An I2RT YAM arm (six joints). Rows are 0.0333 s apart.
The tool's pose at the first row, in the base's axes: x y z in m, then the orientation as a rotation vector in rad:
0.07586, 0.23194, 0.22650, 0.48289, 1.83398, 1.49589
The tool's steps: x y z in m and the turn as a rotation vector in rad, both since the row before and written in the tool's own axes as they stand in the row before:
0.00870, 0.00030, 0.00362, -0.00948, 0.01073, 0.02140
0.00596, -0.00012, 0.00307, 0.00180, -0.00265, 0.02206
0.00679, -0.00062, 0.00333, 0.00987, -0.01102, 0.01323
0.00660, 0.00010, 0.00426, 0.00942, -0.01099, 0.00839
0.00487, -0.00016, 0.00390, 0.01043, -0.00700, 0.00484
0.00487, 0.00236, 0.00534, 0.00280, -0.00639, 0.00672
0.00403, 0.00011, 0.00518, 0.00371, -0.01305, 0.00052
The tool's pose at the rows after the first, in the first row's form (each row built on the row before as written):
0.07253, 0.24040, 0.22400, 0.49226, 1.83454, 1.52355
0.07063, 0.24654, 0.22208, 0.51672, 1.83425, 1.53530
0.06840, 0.25335, 0.21957, 0.54192, 1.83434, 1.52994
0.06696, 0.26086, 0.21779, 0.56205, 1.83399, 1.52167
0.06653, 0.26688, 0.21620, 0.57644, 1.83750, 1.51230
0.06700, 0.27444, 0.21690, 0.58868, 1.83484, 1.51085
0.06814, 0.28078, 0.21564, 0.59947, 1.82812, 1.50088

